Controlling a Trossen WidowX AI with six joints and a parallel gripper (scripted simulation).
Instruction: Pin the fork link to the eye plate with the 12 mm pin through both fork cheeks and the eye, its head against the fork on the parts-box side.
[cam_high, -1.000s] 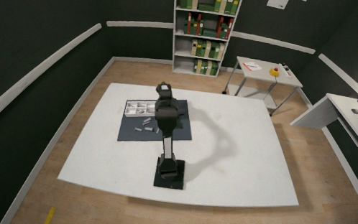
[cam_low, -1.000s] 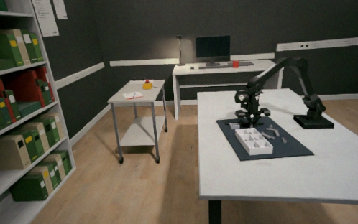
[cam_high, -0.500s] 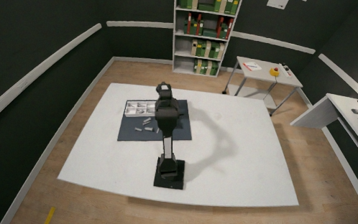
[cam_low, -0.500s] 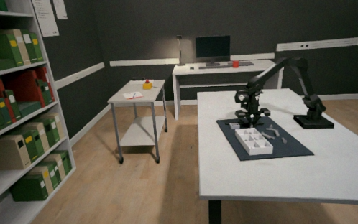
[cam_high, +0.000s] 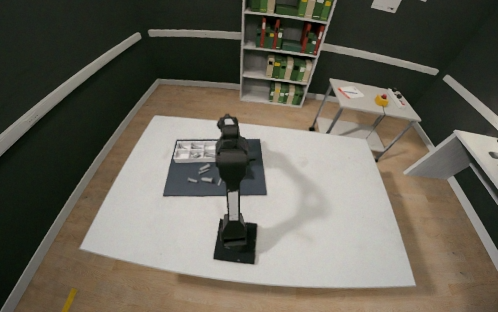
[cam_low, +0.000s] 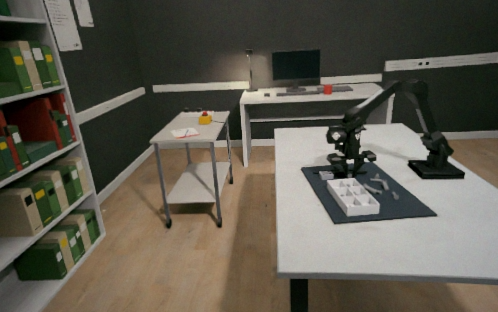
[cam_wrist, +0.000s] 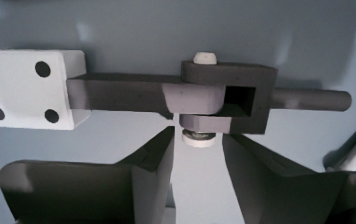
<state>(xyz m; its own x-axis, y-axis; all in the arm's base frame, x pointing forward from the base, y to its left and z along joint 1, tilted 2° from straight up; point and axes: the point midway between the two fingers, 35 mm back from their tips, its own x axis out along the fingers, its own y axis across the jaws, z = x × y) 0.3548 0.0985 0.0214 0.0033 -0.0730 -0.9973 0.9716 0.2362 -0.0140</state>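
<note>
Right now my hand is 20 mm short of the eye plate, 20 mm to the left of it and 30 mm above it. Round my hand: dark blue mat: 20 mm behind, 70 mm to the left, 50 mm below; then grey block: 100 mm ahead, 30 mm below; then pin: 110 mm behind, 10 mm to the right, 40 mm below.
</note>
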